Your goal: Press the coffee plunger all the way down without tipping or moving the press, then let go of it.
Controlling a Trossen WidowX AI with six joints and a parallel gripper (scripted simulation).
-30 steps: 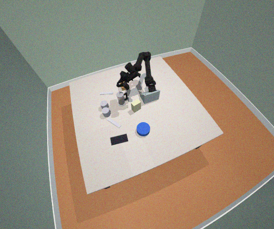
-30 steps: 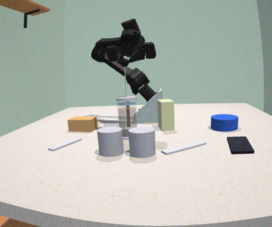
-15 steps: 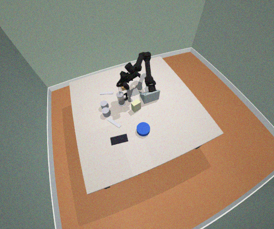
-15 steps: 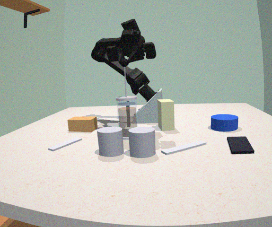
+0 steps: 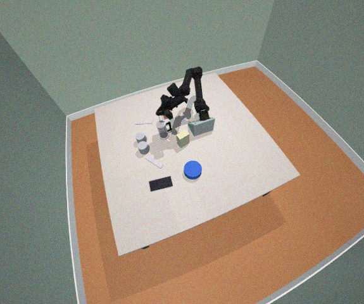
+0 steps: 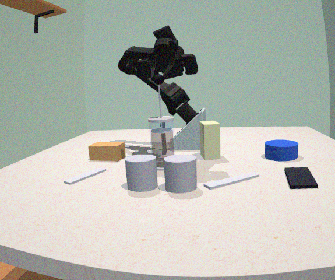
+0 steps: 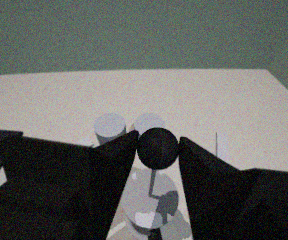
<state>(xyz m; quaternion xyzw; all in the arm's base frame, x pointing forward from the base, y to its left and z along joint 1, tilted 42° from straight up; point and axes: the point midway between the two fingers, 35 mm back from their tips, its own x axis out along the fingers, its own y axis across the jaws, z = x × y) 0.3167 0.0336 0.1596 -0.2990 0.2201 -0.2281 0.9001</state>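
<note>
The coffee press is 130 mm below my gripper tip and 30 mm behind it. The rest, counted from my gripper tip: orange block 230 mm below, 200 mm to the right, 130 mm behind; pale yellow block 200 mm below, 140 mm to the left, 110 mm behind; blue disc 380 mm to the left, 230 mm below, 60 mm behind.
</note>
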